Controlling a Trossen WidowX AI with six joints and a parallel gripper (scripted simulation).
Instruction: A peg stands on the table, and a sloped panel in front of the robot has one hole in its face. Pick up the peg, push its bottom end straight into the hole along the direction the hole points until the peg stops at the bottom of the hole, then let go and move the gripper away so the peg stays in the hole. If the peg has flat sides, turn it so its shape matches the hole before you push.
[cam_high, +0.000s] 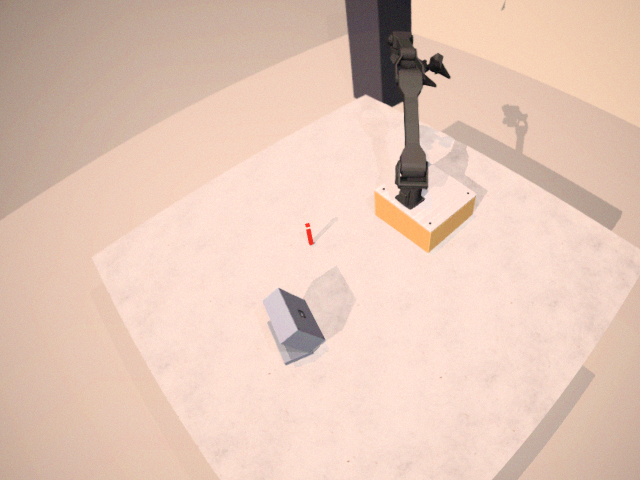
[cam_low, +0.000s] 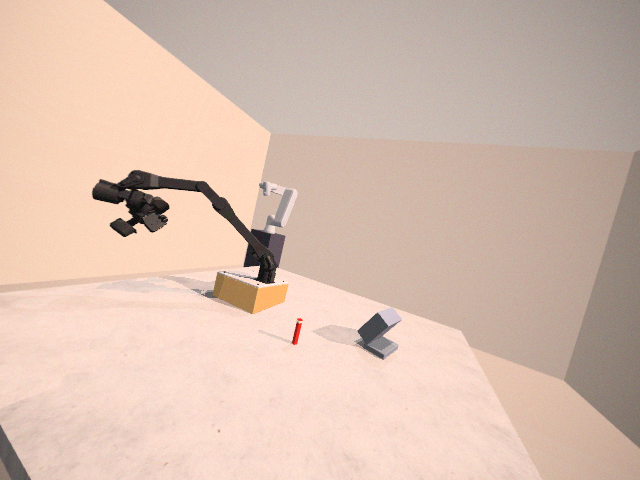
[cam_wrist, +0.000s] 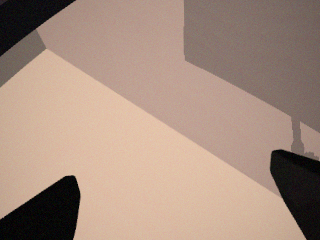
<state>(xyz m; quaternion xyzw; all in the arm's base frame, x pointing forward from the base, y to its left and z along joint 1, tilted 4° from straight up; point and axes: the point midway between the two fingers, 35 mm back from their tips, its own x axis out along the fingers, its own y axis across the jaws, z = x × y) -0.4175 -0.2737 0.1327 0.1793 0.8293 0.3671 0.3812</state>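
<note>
Now: gripper tip 71 cm short of the red peg, 10 cm to the right of it and 16 cm above it. Also, from my gripper tip: grey sloped panel (92 cm ahead, 33 cm to the left, 14 cm below).
</note>
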